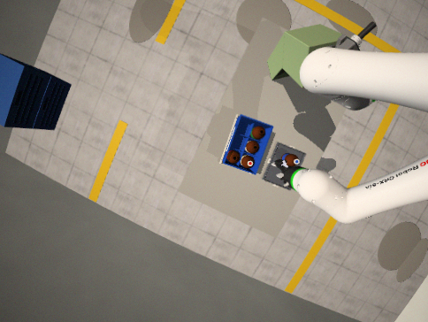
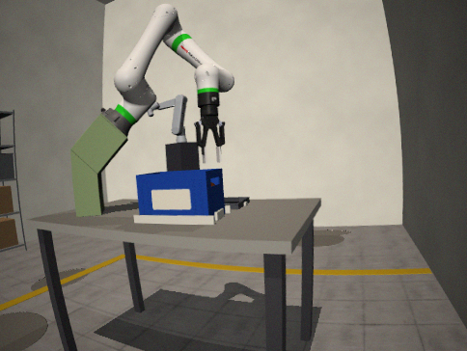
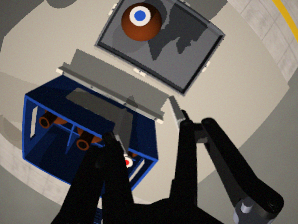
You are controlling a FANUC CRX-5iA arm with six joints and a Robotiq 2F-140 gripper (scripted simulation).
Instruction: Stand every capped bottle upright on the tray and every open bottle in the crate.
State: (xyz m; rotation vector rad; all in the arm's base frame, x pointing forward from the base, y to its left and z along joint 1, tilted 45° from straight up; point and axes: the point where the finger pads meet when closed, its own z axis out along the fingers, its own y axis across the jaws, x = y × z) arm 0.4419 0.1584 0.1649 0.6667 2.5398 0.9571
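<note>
The crate lies 1 cm ahead of my hand, 19 cm to the right of it and 14 cm below it. Also, from my hand: tray: 7 cm behind, 9 cm to the left, 21 cm below; bottle: 11 cm behind, 6 cm to the left, 14 cm below.
</note>
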